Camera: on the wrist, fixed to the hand. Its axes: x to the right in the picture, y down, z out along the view.
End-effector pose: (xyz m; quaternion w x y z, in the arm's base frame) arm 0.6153 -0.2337 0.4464 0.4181 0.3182 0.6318 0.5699
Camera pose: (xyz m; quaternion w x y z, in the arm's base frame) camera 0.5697 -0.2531 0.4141 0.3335 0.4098 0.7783 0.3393
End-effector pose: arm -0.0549 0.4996 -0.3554 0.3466 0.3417 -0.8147 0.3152
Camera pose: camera -0.0180 0.5160 -0.3122 0.2332 0.4619 -0.6763 0.5243
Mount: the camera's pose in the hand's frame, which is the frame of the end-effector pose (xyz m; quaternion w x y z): 0.0087 -0.0313 -0.0494 0.9549 0.2944 -0.0109 -0.0370
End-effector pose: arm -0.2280 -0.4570 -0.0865 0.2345 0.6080 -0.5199 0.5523
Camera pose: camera -0.2225 -0.4069 -0.0557 0.0597 0.6749 -0.3139 0.6652
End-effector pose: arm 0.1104 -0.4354 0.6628 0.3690 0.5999 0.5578 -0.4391
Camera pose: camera 0.0849 -0.3830 0.6730 0.1656 0.6561 0.4215 -0.6037
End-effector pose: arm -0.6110 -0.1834 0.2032 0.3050 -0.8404 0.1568 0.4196
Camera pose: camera -0.5594 -0.1914 0.2310 0.5559 -0.7140 0.2388 0.3524
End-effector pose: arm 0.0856 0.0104 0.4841 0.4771 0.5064 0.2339 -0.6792
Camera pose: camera 0.0806 0.0600 0.4523 0.2839 0.6079 0.0369 -0.7406
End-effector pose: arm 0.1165 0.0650 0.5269 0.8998 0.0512 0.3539 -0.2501
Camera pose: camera 0.0765 0.0475 0.4870 0.8387 0.2980 0.2564 -0.3768
